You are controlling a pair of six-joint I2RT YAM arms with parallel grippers.
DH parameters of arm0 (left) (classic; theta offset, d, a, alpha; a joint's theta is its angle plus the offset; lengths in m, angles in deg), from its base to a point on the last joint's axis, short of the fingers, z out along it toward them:
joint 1: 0 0.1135 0.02 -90
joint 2: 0 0 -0.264 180
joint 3: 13.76 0 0.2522 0
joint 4: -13.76 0 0.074 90
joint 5: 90 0 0 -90
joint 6: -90 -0.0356 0 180
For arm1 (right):
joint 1: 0 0.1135 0.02 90
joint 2: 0 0 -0.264 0
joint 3: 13.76 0 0.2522 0
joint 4: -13.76 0 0.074 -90
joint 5: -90 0 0 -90
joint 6: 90 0.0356 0 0
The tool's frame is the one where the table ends.
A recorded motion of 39 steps. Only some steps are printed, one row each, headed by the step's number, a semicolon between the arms.
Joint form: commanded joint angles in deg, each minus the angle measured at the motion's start. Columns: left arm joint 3, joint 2, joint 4, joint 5, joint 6, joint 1; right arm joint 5, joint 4, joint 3, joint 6, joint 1, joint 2.
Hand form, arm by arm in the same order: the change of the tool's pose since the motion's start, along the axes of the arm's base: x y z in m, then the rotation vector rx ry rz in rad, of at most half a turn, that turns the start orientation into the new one. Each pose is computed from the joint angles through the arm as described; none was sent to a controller.
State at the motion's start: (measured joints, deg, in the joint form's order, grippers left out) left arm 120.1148 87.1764 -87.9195 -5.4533 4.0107 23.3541; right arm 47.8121 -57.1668 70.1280 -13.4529 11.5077 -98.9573
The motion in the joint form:
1: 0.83 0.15 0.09 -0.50 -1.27 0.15; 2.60 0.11 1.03 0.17 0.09 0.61
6: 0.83 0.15 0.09 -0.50 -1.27 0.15; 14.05 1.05 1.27 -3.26 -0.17 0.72
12: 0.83 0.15 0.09 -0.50 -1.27 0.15; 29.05 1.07 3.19 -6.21 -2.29 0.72
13: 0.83 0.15 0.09 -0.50 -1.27 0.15; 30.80 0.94 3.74 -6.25 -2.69 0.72
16: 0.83 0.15 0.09 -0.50 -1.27 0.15; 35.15 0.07 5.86 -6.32 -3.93 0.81
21: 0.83 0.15 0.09 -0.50 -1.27 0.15; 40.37 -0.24 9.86 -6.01 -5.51 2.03
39: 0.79 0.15 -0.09 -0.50 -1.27 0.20; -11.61 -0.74 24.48 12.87 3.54 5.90
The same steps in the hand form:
1: -0.0007 0.0007 0.0030 0.0227 -0.0024 -0.0103; 0.0015 0.0019 0.0089 0.0501 -0.0186 0.0035
6: -0.0007 0.0007 0.0030 0.0227 -0.0024 -0.0103; 0.0024 0.0046 0.0166 0.2558 -0.0497 0.0534
12: -0.0007 0.0007 0.0030 0.0227 -0.0024 -0.0103; 0.0085 -0.0028 0.0338 0.5225 -0.0895 0.0689
13: -0.0007 0.0007 0.0030 0.0227 -0.0024 -0.0103; 0.0099 -0.0046 0.0374 0.5533 -0.0943 0.0665
16: -0.0007 0.0007 0.0030 0.0227 -0.0024 -0.0103; 0.0141 -0.0106 0.0500 0.6298 -0.1128 0.0589
21: -0.0007 0.0007 0.0030 0.0227 -0.0024 -0.0103; 0.0185 -0.0188 0.0782 0.7251 -0.1856 0.0686
39: -0.0010 0.0008 0.0026 0.0212 0.0011 -0.0095; 0.0174 0.0191 0.1472 -0.0504 -0.3853 -0.1634

